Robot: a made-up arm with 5 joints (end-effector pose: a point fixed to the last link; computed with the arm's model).
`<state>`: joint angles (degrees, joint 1 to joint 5).
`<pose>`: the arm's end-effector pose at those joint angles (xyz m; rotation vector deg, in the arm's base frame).
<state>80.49 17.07 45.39 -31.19 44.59</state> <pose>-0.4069 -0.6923 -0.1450 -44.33 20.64 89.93</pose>
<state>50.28 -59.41 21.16 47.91 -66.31</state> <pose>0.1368 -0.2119 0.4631 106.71 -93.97 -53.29</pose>
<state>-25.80 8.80 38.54 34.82 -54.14</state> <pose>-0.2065 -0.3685 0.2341 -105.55 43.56 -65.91</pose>
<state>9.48 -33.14 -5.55 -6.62 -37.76</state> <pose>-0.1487 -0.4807 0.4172 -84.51 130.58 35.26</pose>
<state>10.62 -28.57 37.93 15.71 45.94</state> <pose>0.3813 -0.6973 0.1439 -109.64 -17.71 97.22</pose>
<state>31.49 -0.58 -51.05 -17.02 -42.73</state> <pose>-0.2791 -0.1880 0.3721 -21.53 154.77 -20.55</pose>
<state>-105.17 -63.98 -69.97 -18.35 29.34</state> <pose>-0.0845 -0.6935 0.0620 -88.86 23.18 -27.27</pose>
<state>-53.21 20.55 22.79 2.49 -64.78</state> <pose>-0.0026 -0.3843 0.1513 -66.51 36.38 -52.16</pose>
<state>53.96 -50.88 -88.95 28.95 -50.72</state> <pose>0.1342 -0.1184 0.1542 22.34 -75.99 14.97</pose>
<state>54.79 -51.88 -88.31 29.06 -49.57</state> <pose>0.1371 -0.1171 0.1576 23.27 -75.32 12.53</pose>
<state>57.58 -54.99 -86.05 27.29 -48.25</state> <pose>0.1367 -0.1176 0.1702 24.85 -73.71 7.19</pose>
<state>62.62 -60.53 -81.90 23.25 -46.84</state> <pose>0.1369 -0.1261 0.1926 26.18 -70.97 -1.71</pose>
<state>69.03 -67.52 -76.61 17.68 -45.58</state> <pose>0.1420 -0.1492 0.2160 25.59 -67.35 -12.83</pose>
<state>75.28 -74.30 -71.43 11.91 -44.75</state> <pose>0.1488 -0.1830 0.2311 22.63 -63.55 -23.21</pose>
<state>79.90 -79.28 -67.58 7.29 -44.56</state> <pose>0.1514 -0.2135 0.2377 18.96 -60.53 -30.11</pose>
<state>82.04 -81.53 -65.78 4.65 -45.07</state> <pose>0.1496 -0.2279 0.2410 16.74 -59.17 -32.43</pose>
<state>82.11 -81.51 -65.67 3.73 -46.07</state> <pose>0.1457 -0.2269 0.2440 16.41 -59.40 -31.32</pose>
